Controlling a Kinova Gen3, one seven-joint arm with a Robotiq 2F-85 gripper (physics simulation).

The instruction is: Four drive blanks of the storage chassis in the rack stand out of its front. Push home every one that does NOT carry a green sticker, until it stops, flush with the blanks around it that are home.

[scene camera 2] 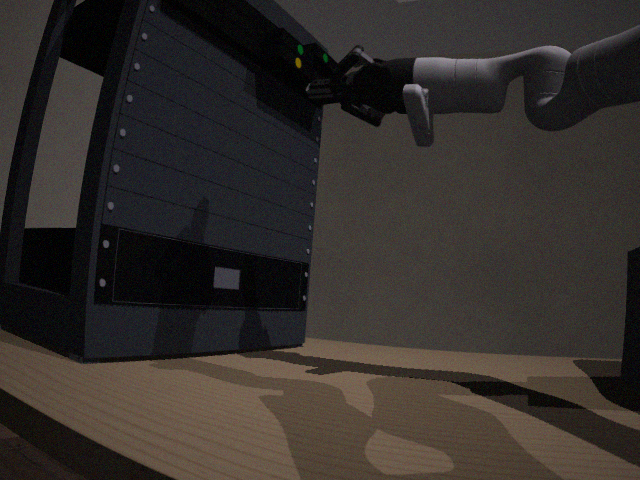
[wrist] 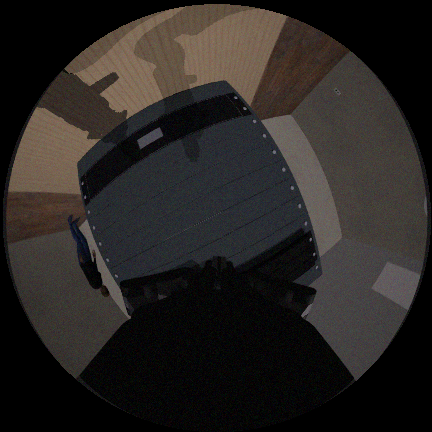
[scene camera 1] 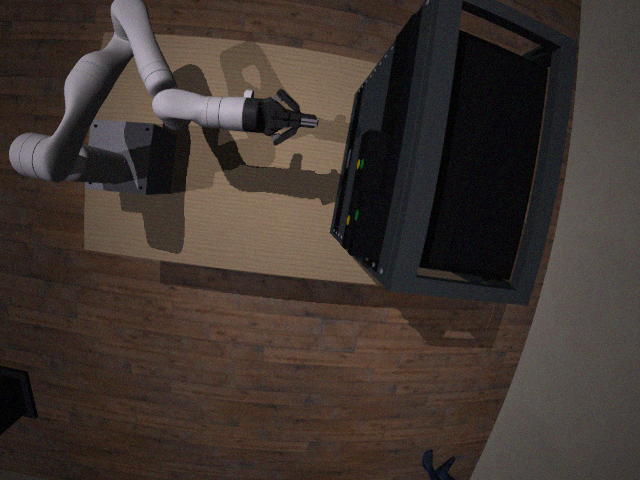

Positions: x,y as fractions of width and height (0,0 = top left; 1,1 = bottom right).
Note:
I see my gripper (scene camera 2: 0.48,0.19) and a rack (scene camera 2: 0.30,0.48).
The rack is seen too in the wrist view (wrist: 0.36,0.41) and in scene camera 1 (scene camera 1: 0.69,0.32). My gripper also shows in the wrist view (wrist: 0.51,0.61) and in scene camera 1 (scene camera 1: 0.50,0.26).

